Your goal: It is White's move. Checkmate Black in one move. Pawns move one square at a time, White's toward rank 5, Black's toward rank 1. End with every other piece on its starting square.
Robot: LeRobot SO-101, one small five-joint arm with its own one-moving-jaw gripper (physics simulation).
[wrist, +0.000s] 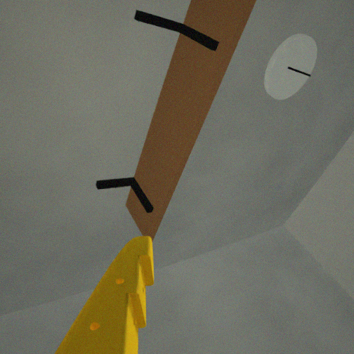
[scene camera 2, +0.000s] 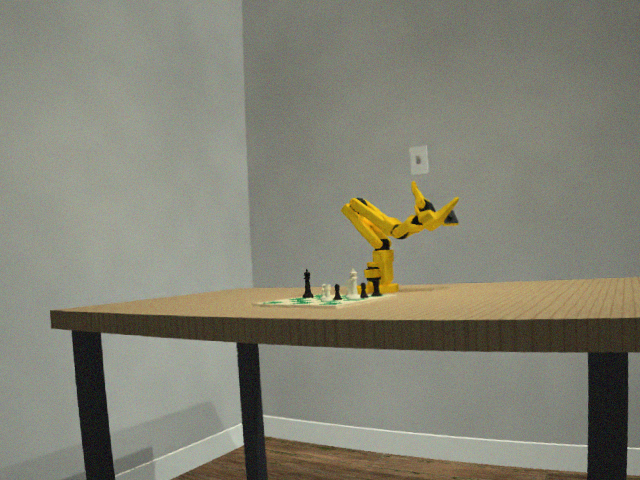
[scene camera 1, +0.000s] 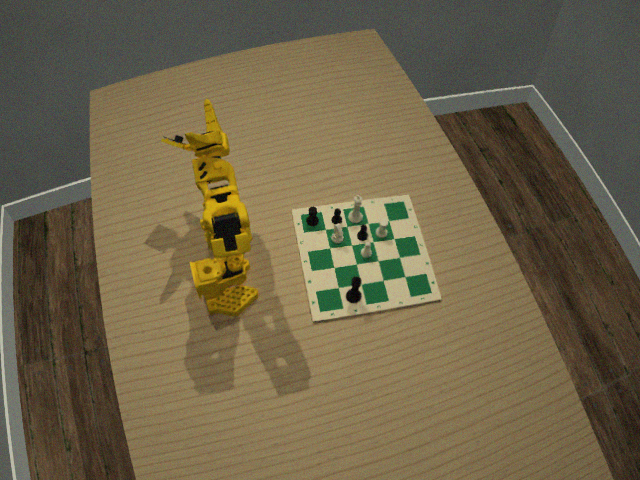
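Seen in the pictures: end effector, tool point: [scene camera 2: 456, 198] [scene camera 1: 206, 101]; arm's base, origin of the base link: [scene camera 1: 239, 284].
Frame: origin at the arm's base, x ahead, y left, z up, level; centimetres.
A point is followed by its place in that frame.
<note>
The green and white board [scene camera 1: 327, 279] {x 14.2, y -3.6, z 0.6 cm} [scene camera 2: 268, 304] {x 31.8, y -8.3, z 0.5 cm} lies flat, its pieces upright. In scene camera 1, its top row holds a black piece [scene camera 1: 312, 217] {x 15.2, y 7.7, z 2.4 cm} in the left corner, a small black pawn [scene camera 1: 337, 215] {x 19.3, y 6.6, z 2.7 cm} and a tall white piece [scene camera 1: 355, 211] {x 22.5, y 6.3, z 3.1 cm} [scene camera 2: 353, 285] {x 23.3, y 6.8, z 3.5 cm}. The row below holds a white piece [scene camera 1: 337, 234] {x 18.1, y 3.0, z 2.6 cm}, a black pawn [scene camera 1: 362, 233] {x 22.4, y 2.4, z 2.0 cm} and a short white piece [scene camera 1: 382, 230] {x 25.9, y 1.8, z 2.2 cm}. A white pawn [scene camera 1: 366, 250] {x 21.9, y -1.0, z 2.0 cm} stands on the middle square. A tall black piece [scene camera 1: 354, 291] {x 17.1, y -8.3, z 3.4 cm} [scene camera 2: 307, 284] {x 17.7, y -7.6, z 3.5 cm} stands in the bottom row. My gripper [scene camera 1: 185, 119] [scene camera 2: 435, 190] is wide open and empty, raised away from the board.
The wooden table [scene camera 1: 372, 387] {x 15.1, y -23.7, z 0.0 cm} [scene camera 2: 491, 304] {x 29.5, y 36.3, z 0.0 cm} carries the board and my arm's yellow base [scene camera 1: 232, 299] {x -1.8, y -3.3, z 1.7 cm}, left of the board in scene camera 1. The wrist view looks up at a brown beam [wrist: 185, 110], black bars and a pale disc [wrist: 290, 80].
</note>
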